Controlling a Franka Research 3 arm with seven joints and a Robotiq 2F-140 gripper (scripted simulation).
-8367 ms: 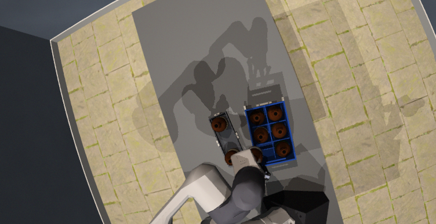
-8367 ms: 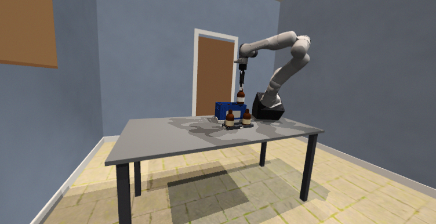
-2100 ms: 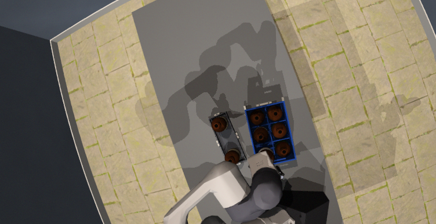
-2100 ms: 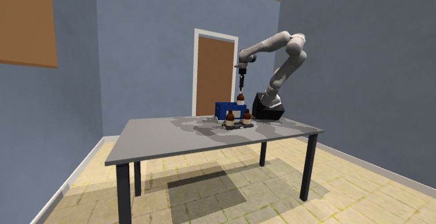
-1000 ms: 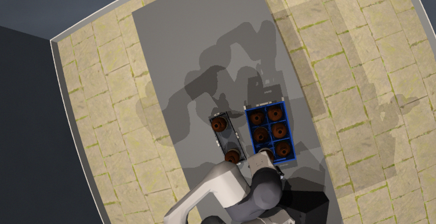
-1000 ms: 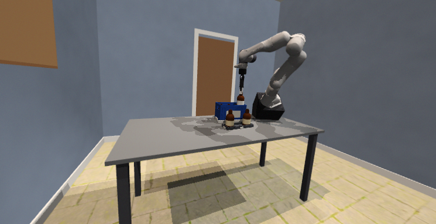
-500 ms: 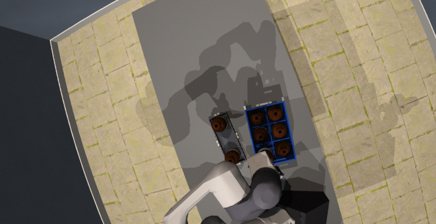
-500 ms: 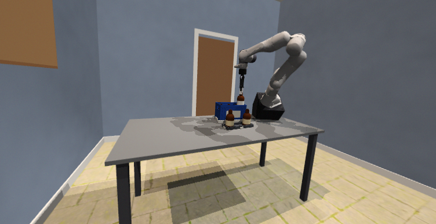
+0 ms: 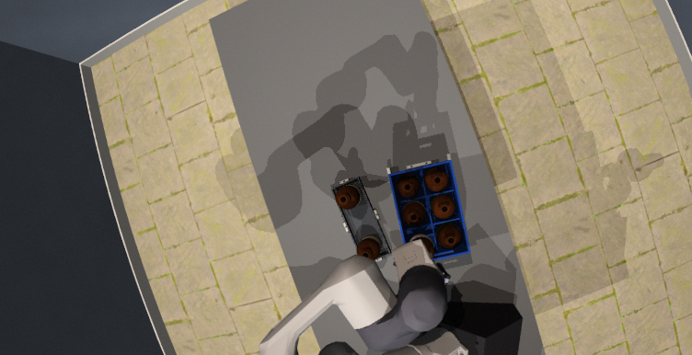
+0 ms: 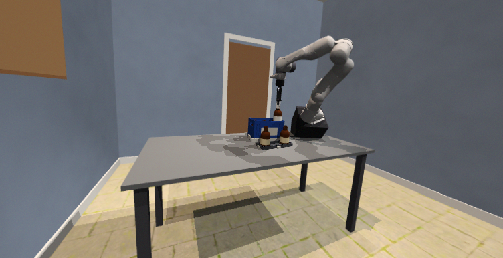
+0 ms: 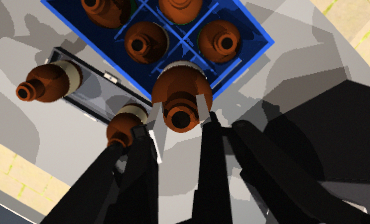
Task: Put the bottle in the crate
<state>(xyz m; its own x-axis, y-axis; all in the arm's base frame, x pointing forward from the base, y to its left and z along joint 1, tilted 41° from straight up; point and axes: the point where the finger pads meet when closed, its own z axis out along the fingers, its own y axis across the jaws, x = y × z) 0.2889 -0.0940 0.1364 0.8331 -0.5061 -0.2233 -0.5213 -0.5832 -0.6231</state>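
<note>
My hand is 9 cm above the brown bottle. Round my hand: dark tray (9 cm ahead, 18 cm to the left, 30 cm below); then blue crate (9 cm ahead, 4 cm to the right, 23 cm below).
</note>
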